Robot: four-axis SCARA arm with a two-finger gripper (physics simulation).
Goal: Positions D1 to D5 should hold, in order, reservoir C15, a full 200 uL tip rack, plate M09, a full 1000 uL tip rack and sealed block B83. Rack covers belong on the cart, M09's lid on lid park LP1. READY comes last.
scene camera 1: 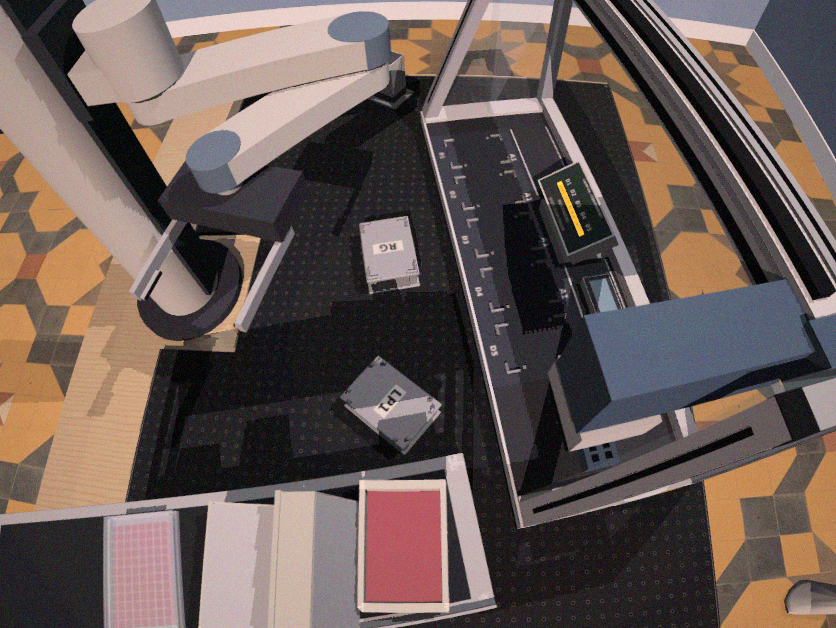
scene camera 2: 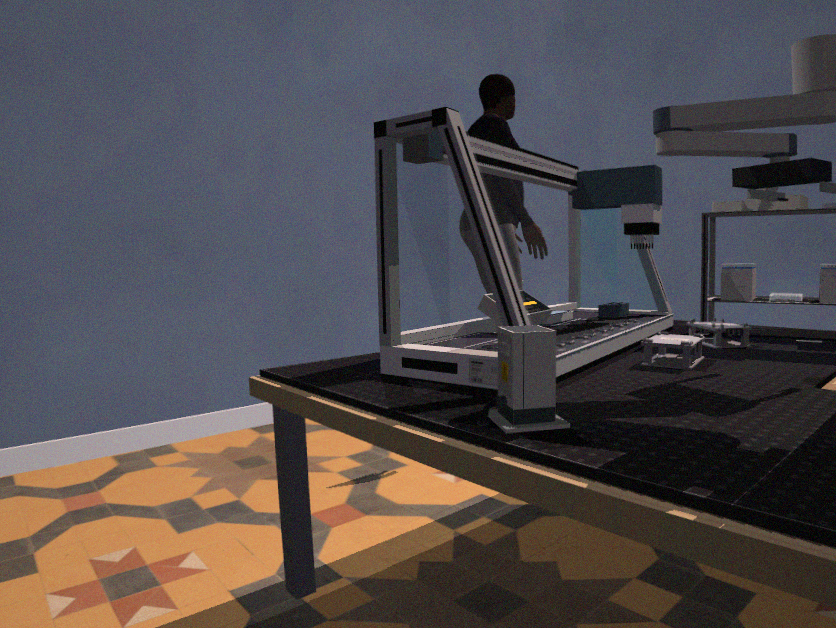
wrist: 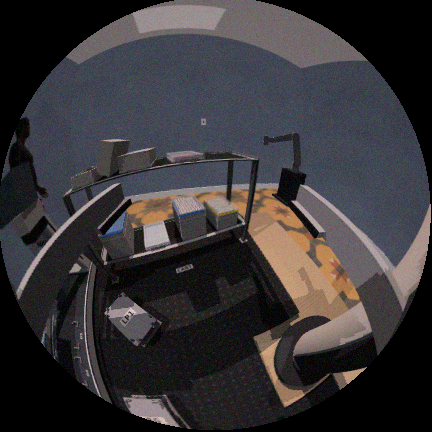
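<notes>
My gripper point(scene camera 1: 191, 310) point(wrist: 207, 190) is open and empty, high above the table beside the arm's column. In scene camera 1 the deck point(scene camera 1: 523, 405) shows bare corner brackets at D1 to D5. Lid park LP1 point(scene camera 1: 391, 405) point(wrist: 133, 322) has nothing on it. The cart point(scene camera 1: 473, 527) point(wrist: 251, 200) bears a red-filled tray point(scene camera 1: 403, 547) point(wrist: 85, 177) and a pink plate point(scene camera 1: 143, 567) point(wrist: 185, 156) on top. Its lower shelf holds a blue-topped box point(wrist: 116, 242), a white plate point(wrist: 156, 236), a blue-rimmed tip rack point(wrist: 190, 220) and a yellow-rimmed one point(wrist: 221, 214). Their names are unreadable.
Stand RG point(scene camera 1: 389, 250) is bare. A tall box point(wrist: 114, 155) and a low box point(wrist: 137, 160) stand on the cart top. The pipetting head point(scene camera 1: 702, 351) point(scene camera 2: 618, 185) overhangs the deck's D5 end. A person point(scene camera 2: 496, 148) stands behind the frame. A small post unit point(scene camera 2: 527, 371) stands near the table edge.
</notes>
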